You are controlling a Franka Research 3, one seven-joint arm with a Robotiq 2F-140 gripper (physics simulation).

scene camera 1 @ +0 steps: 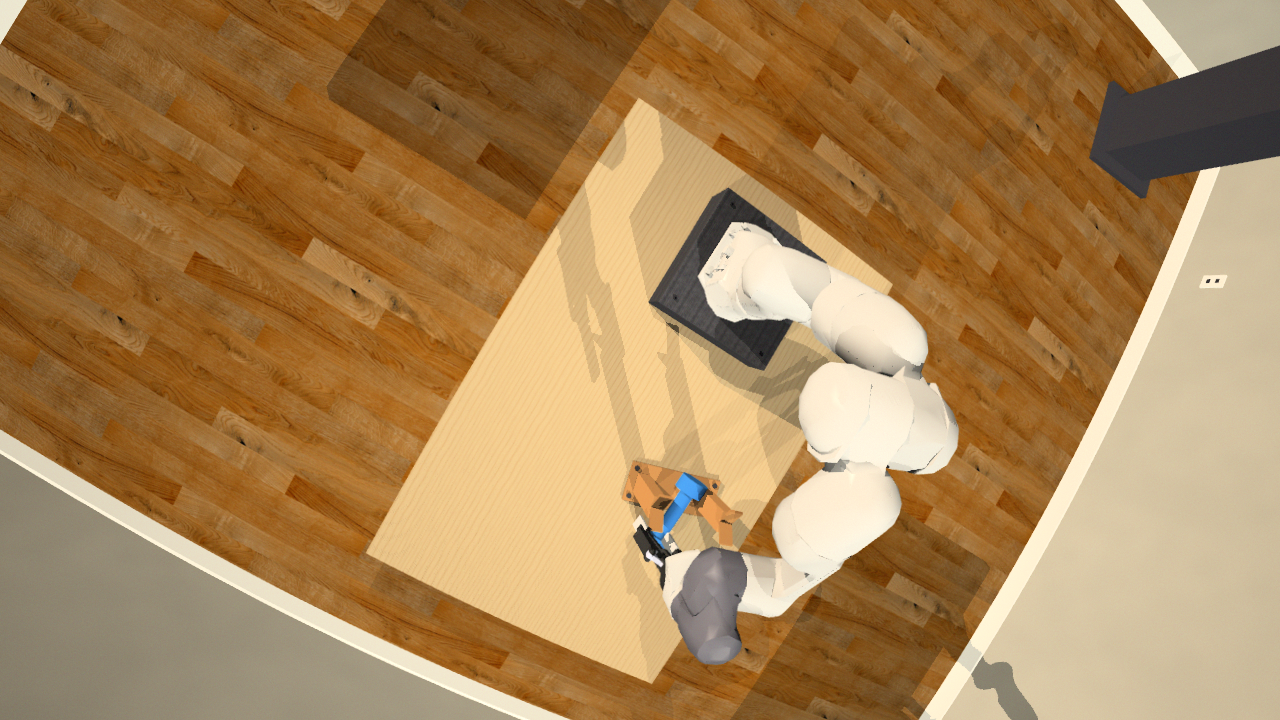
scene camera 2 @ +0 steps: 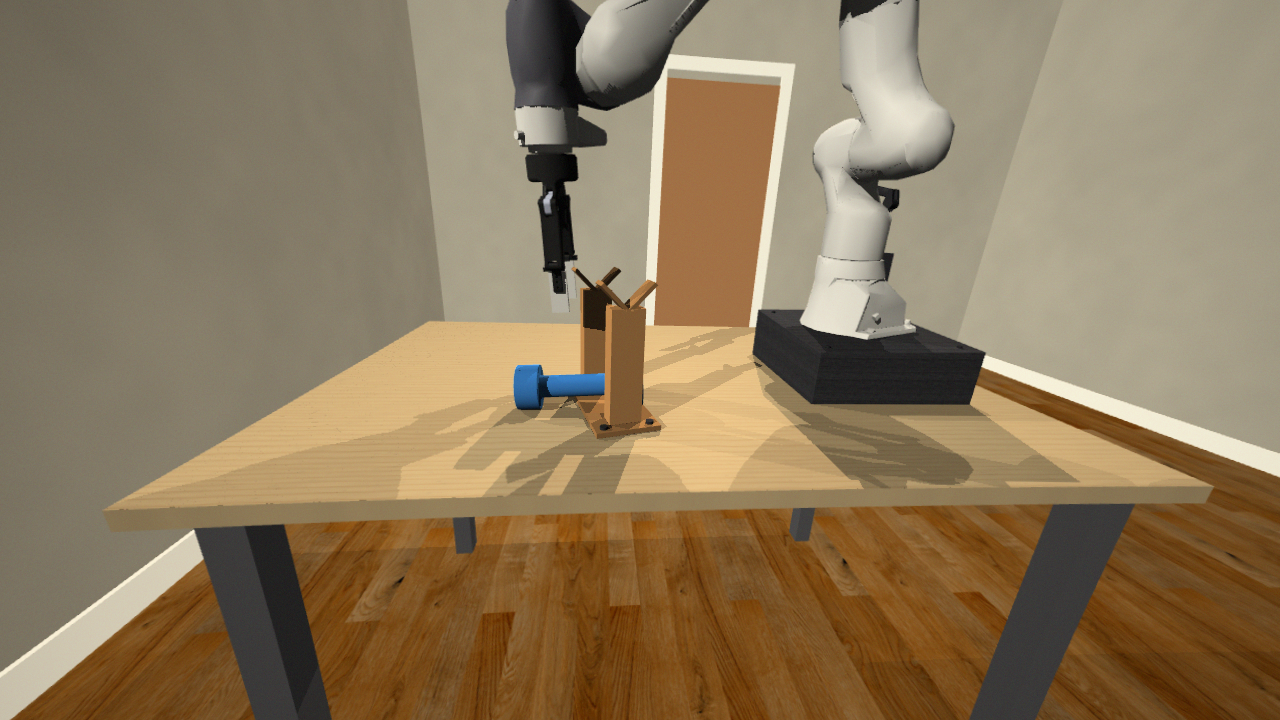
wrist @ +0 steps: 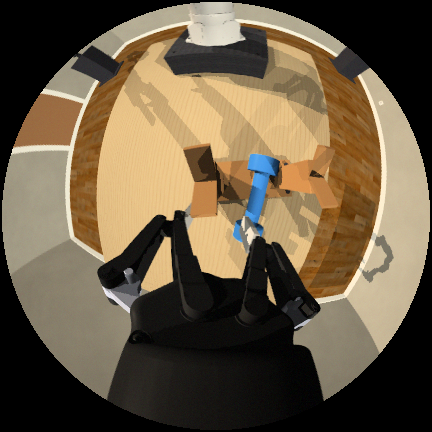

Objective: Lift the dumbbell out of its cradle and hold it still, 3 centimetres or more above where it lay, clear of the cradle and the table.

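The blue dumbbell [scene camera 1: 675, 510] [scene camera 2: 577, 385] [wrist: 257, 197] lies roughly level and low between the two upright posts of the orange-brown cradle [scene camera 1: 651, 488] [scene camera 2: 624, 367] [wrist: 297, 176], well below their V-shaped tops. One head is over the cradle's base; the other sticks out beyond it. Whether that head touches the table is unclear. My gripper [scene camera 1: 654, 534] [scene camera 2: 560, 300] [wrist: 218, 217] is partly open and empty, pointing down. Its fingertips are near the height of the V tops, above the dumbbell and beside the cradle. In the wrist view, the right fingertip overlaps the protruding head.
The cradle's base is fixed with dark bolts to the wooden table [scene camera 1: 501, 447] [scene camera 2: 313, 447] [wrist: 130, 150]. The arm stands on a black base block [scene camera 1: 716, 331] [scene camera 2: 895, 376] [wrist: 215, 65] farther along the table. The V arms of both posts stick up close to my fingers.
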